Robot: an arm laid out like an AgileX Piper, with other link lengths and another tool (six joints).
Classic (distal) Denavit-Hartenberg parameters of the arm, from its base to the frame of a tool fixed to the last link. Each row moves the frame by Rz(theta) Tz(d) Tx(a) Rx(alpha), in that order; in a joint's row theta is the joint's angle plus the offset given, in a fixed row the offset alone. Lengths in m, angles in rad.
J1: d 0.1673  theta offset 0  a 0  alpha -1.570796
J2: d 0  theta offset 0.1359  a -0.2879  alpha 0
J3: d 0  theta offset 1.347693  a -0.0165  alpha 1.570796
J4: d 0.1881  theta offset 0  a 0  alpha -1.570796
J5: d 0  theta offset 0  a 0  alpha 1.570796
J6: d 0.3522  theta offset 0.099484  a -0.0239  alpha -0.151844
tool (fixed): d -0.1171  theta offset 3.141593  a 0  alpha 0
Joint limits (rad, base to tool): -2.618..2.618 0..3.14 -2.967..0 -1.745..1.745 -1.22..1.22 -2.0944..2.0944
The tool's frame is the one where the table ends.
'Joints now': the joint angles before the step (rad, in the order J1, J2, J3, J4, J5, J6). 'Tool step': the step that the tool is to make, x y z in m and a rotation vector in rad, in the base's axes. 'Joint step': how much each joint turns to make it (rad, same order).
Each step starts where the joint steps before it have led.
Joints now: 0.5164 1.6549 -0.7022 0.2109 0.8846 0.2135
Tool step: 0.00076 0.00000 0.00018 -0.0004 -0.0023 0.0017
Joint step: 0.0001 0.0000 -0.0019 -0.0023 0.0000 0.0001
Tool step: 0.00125 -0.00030 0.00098 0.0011 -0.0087 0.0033
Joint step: 0.0000 -0.0062 0.0001 -0.0047 -0.0020 -0.0001
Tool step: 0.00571 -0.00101 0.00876 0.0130 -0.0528 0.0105
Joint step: 0.0000 -0.0509 -0.0001 -0.0206 -0.0021 0.0045
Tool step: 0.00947 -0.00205 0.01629 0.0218 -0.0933 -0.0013
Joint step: 0.0000 -0.0888 -0.0022 -0.0347 -0.0041 0.0250
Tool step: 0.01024 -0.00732 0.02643 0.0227 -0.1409 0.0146
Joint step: -0.0001 -0.1407 0.0000 -0.0643 0.0047 0.0245
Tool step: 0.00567 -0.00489 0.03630 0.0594 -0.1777 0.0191
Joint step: 0.0000 -0.1883 0.0001 -0.0408 0.0044 0.0000
